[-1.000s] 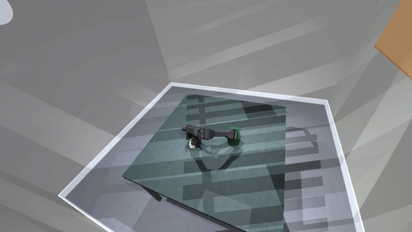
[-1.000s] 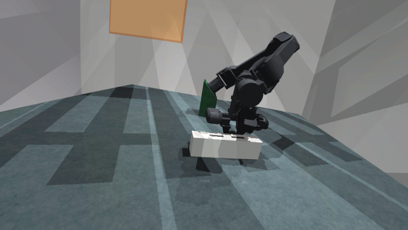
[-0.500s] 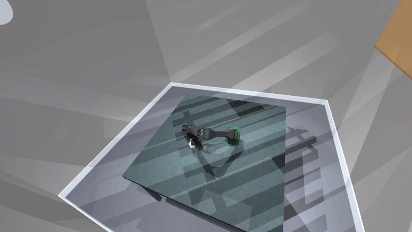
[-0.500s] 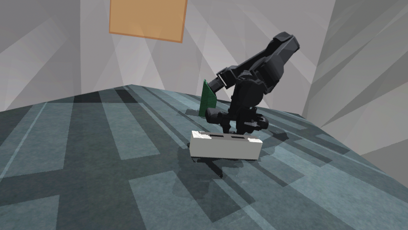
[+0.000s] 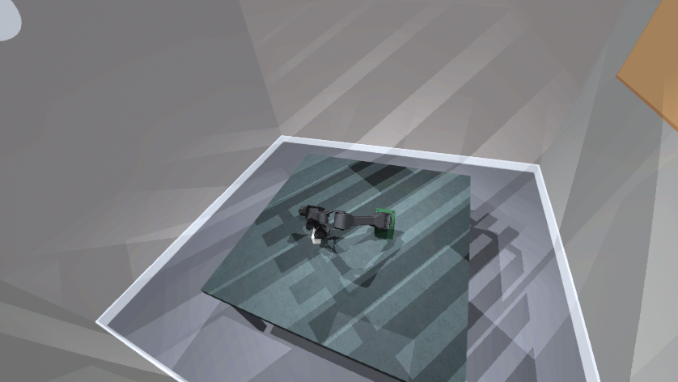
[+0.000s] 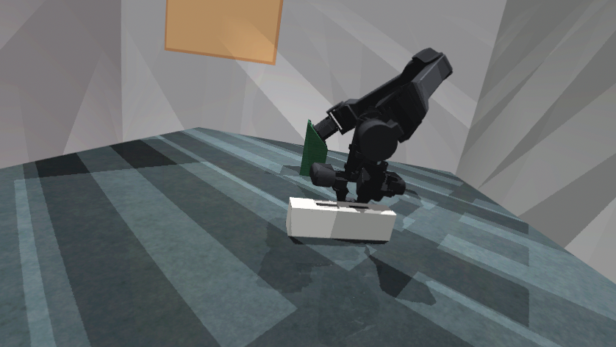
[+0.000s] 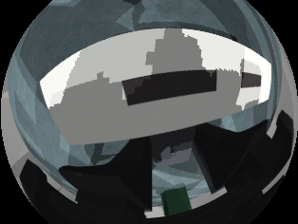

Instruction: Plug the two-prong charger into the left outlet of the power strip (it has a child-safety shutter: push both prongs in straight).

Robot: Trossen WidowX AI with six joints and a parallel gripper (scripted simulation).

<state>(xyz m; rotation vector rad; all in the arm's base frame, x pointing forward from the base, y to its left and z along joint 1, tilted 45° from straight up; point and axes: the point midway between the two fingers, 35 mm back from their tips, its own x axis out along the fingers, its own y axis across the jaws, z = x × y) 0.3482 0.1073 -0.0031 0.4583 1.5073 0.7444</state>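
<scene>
Now: gripper tip 20 mm short of the charger and 10 mm below it.
</scene>
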